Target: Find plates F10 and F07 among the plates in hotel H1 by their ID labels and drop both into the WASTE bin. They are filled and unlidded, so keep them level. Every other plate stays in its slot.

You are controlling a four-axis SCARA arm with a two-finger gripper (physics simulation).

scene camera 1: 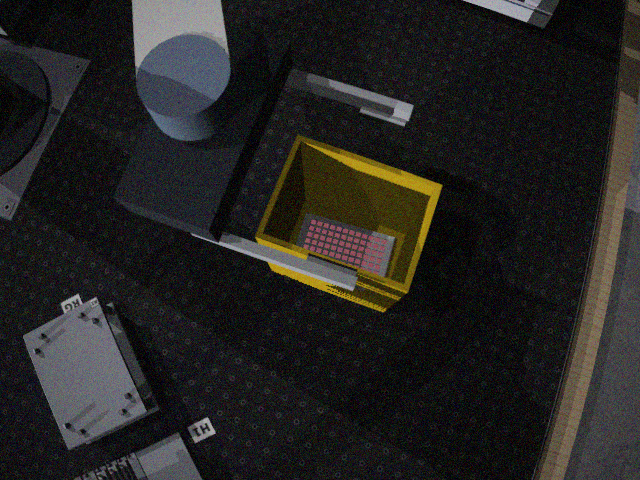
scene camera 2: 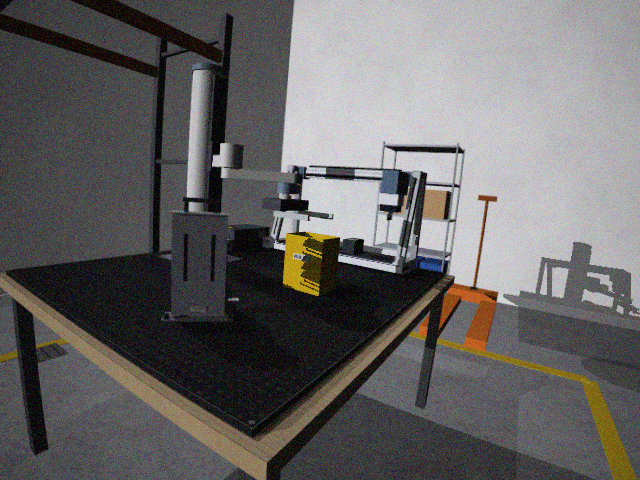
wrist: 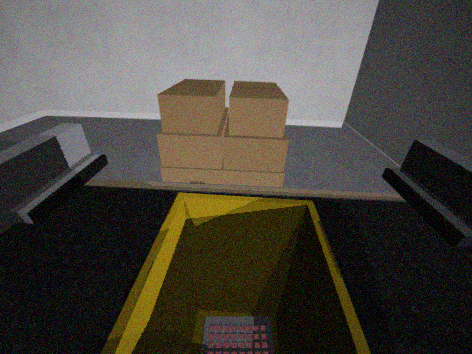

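Note:
The yellow WASTE bin stands open on the dark table. A grey plate with pink-filled wells lies low inside it, looking about flat; its ID label cannot be read. My gripper is open and empty above the bin, one finger on each side of it and the plate well below. Part of hotel H1 shows at the bottom edge of scene camera 1, beside its H1 sign; several plate edges show there, with no ID readable.
A grey-topped stand is near the hotel, with a small sign. A gantry machine stands behind the bin. The table's wooden edge runs beyond the bin. Cardboard boxes are stacked past the table.

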